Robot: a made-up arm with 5 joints.
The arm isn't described. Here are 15 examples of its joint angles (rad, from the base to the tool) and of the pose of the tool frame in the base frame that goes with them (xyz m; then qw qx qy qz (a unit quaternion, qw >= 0)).
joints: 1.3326 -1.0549 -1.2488 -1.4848 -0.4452
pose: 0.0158 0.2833 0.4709 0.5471 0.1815 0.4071 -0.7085
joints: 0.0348 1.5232 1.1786 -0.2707 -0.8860
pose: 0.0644 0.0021 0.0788 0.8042 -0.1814 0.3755 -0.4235
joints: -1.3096 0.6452 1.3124 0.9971 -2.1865
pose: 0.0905 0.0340 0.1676 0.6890 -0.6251 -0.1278 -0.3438
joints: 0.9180 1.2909 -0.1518 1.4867 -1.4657
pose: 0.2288 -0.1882 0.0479 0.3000 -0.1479 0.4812 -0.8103
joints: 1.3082 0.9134 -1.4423 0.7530 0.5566
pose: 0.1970 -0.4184 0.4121 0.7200 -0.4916 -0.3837 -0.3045
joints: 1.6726 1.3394 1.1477 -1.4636 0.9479
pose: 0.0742 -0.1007 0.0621 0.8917 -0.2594 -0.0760 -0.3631
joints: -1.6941 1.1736 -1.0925 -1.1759 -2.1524
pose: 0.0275 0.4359 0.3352 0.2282 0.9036 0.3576 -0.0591
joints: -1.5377 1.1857 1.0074 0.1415 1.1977
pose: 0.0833 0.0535 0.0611 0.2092 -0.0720 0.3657 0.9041
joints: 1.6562 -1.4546 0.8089 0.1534 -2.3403
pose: 0.0776 -0.0803 0.4723 0.2242 -0.3074 0.8011 0.4620
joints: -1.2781 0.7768 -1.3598 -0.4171 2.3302
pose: 0.1925 0.3687 0.5201 0.0584 0.4615 0.8413 -0.2754
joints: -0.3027 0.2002 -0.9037 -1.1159 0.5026
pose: 0.3083 0.0719 0.6160 0.1152 0.0750 0.9894 0.0458
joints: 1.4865 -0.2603 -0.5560 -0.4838 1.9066
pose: 0.0995 -0.1772 0.6484 0.1326 -0.9858 0.1003 0.0249
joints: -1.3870 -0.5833 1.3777 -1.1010 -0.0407
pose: 0.1153 0.1821 0.3090 0.4708 0.5429 -0.5968 0.3570
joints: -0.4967 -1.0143 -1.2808 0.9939 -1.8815
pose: -0.0999 -0.0974 0.5915 0.1013 0.9283 -0.3466 -0.0883
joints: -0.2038 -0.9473 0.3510 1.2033 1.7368
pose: 0.2139 0.0286 0.4624 0.5183 -0.3132 -0.3416 0.7187
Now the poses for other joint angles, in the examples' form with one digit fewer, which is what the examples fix.
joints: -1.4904 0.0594 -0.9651 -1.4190 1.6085
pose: 0.094 0.151 0.634 0.017 0.032 0.929 0.368
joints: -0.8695 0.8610 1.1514 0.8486 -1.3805
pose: 0.112 0.037 0.132 0.768 -0.549 0.246 -0.221
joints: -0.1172 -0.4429 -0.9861 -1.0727 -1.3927
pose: 0.043 -0.003 0.665 0.354 -0.628 0.636 -0.276
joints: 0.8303 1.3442 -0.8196 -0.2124 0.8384
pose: 0.391 -0.335 0.135 0.808 -0.426 -0.406 -0.016
